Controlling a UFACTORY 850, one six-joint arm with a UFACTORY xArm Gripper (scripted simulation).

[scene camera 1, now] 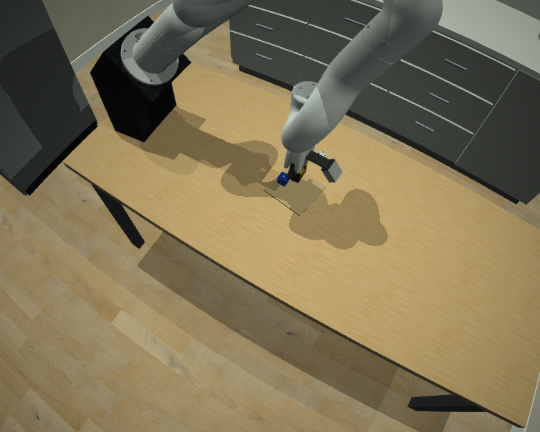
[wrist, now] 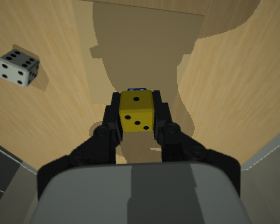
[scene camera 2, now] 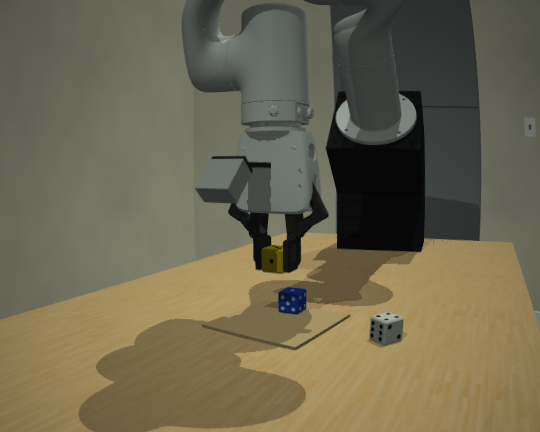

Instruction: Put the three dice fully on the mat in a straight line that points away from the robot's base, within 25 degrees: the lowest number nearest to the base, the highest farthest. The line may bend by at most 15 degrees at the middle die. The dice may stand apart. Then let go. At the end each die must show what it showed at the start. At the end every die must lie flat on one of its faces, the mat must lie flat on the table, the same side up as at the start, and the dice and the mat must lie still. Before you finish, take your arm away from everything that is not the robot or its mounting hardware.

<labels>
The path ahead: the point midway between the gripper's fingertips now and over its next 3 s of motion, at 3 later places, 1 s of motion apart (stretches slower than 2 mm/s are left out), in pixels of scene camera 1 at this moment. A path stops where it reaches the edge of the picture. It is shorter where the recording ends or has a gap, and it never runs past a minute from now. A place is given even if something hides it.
My gripper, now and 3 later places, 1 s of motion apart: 297,175; 295,187; 295,187; 298,171
</labels>
